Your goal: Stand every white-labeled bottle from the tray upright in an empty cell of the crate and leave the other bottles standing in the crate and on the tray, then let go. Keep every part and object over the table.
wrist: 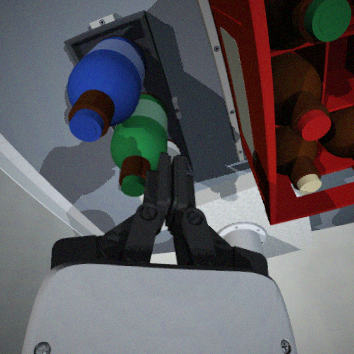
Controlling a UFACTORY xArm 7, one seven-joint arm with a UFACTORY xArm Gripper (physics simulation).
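Places are measured from the arm's base along level axes (x ahead, y left, z up), in centimetres.
Where they show: gripper, between the fingertips: (168, 167); arm's base, origin of its link: (240, 236).
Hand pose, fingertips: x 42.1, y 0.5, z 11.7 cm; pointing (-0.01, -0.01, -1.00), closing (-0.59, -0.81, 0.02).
Things, the pixels of their top centre, and the offset from my fingertips. "pt": a spot on its surface instead.
- white bottle, a spot on its surface: (172, 148) pt dx -11.4, dy +4.6, dz -16.6 cm
- green bottle, centre of its top: (132, 189) dx -4.6, dy +6.4, dz -3.5 cm
- blue bottle, centre of its top: (84, 129) dx +3.7, dy +5.6, dz -3.5 cm
- dark tray, a spot on its surface: (158, 55) pt dx +2.2, dy +0.4, dz -19.3 cm
- red crate, a spot on its surface: (261, 125) pt dx -1.5, dy -7.2, dz -2.8 cm
- green cap, centre of its top: (331, 19) dx +4.4, dy -12.7, dz -3.2 cm
- red cap, centre of its top: (316, 128) dx -4.0, dy -11.9, dz -3.2 cm
- cream cap, a spot on its surface: (307, 183) pt dx -11.9, dy -11.6, dz -3.2 cm
My gripper (168, 167) is shut, its fingertips together with nothing between them. A small part of a white bottle (172, 148) shows behind the fingertips, beside the green bottle; the rest of it is hidden. The green bottle (140, 137) and a blue bottle (106, 80), each with a paler band, stand in a row in the dark tray (162, 55) at upper left. The red crate (261, 125) at right holds several brown bottles, among them one with a green cap (327, 20), one with a red cap (314, 125) and one with a cream cap (307, 183).
A pale rail (216, 49) runs between the tray and the crate. A round white flanged part (244, 235) is right of the fingers, below the crate's near corner. The crate's near wall rises close to the right of the tray. A pale edge runs along the left.
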